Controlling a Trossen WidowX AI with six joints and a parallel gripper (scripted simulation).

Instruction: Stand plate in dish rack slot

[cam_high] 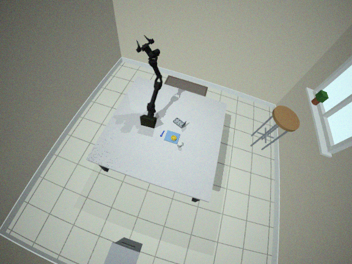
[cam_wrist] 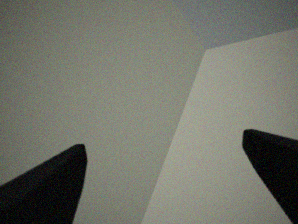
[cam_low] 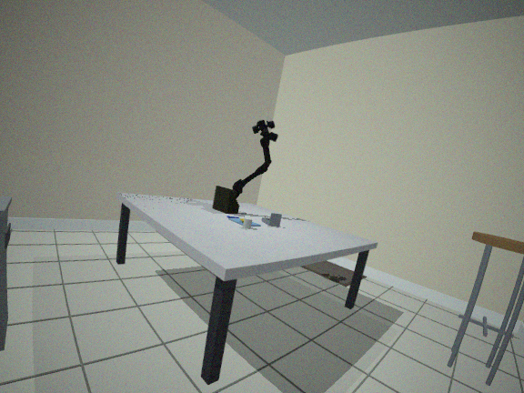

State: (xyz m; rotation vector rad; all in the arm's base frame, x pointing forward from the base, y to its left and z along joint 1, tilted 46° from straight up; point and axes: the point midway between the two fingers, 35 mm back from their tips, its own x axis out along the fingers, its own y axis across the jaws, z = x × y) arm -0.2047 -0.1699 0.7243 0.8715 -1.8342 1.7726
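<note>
The yellow plate is 73 cm below my gripper tip, 56 cm to the right of it and 52 cm ahead of it. Also, from my gripper tip: blue spoon 75 cm below, 54 cm to the right, 38 cm ahead; white cup 73 cm below, 63 cm to the right, 59 cm ahead; grey dish rack 73 cm below, 54 cm ahead, 34 cm to the right.
</note>
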